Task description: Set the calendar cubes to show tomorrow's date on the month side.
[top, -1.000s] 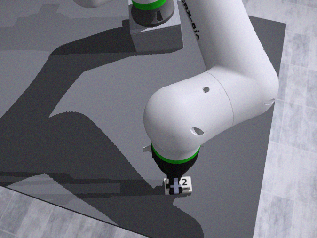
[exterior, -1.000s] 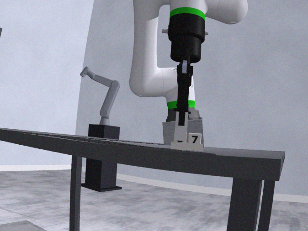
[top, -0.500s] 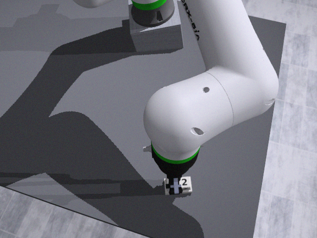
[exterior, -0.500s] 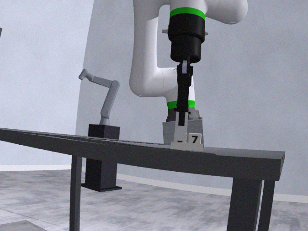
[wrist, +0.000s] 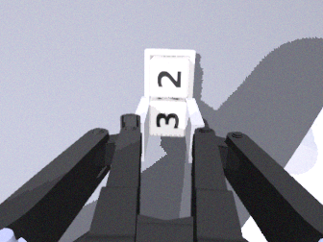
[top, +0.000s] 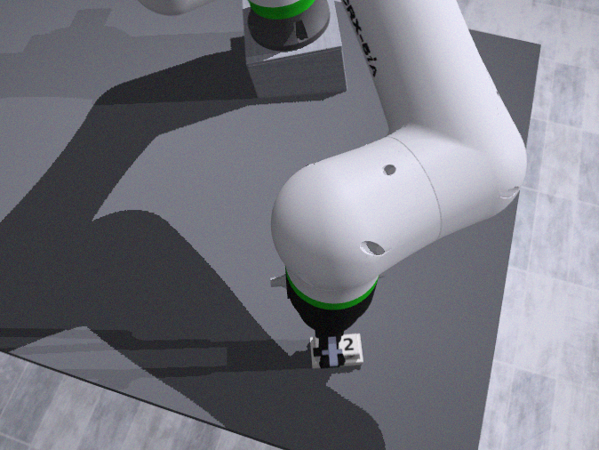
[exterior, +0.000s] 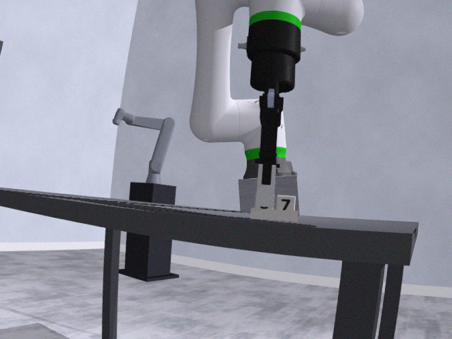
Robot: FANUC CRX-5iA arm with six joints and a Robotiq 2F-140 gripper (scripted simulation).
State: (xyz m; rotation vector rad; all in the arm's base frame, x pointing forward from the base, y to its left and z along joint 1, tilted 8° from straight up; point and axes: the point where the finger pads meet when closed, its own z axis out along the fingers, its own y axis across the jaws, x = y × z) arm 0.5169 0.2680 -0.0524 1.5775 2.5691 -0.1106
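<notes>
My gripper is now 30 mm above the cube. Also, from my hand: tray 40 mm below, 10 mm to the left, 10 mm behind.
</notes>
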